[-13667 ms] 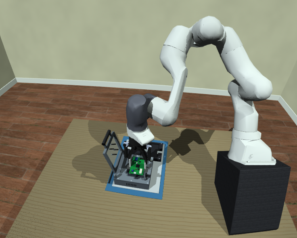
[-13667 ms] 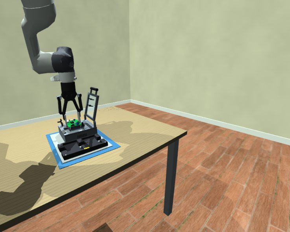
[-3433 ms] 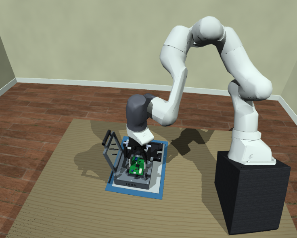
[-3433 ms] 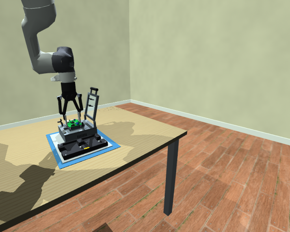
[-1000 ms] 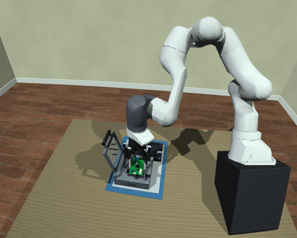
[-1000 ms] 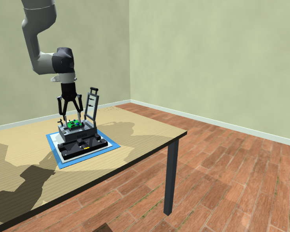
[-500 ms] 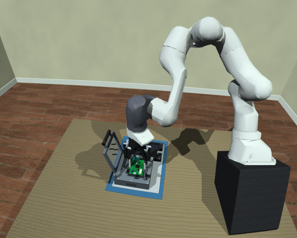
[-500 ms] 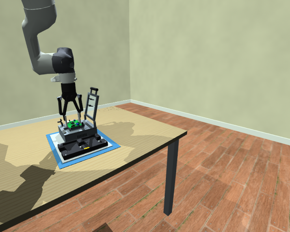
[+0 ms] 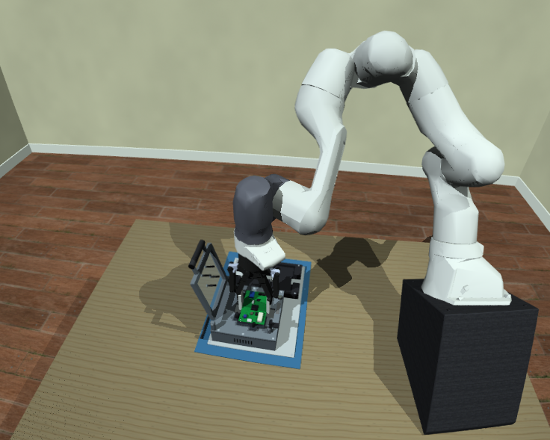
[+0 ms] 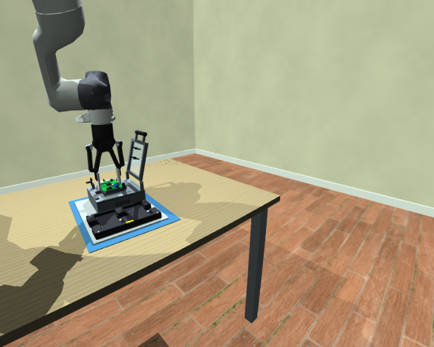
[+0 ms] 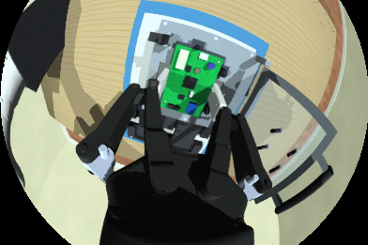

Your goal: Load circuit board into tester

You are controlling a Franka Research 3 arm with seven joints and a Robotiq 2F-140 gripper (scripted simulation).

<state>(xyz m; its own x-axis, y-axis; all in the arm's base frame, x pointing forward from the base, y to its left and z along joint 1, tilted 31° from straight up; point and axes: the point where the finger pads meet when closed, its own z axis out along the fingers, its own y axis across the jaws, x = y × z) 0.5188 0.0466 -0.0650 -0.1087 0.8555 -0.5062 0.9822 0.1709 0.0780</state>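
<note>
Right now my hand is 20 mm above the green circuit board. Also, from my hand: lid 120 mm ahead, 10 mm to the left, 80 mm above.
</note>
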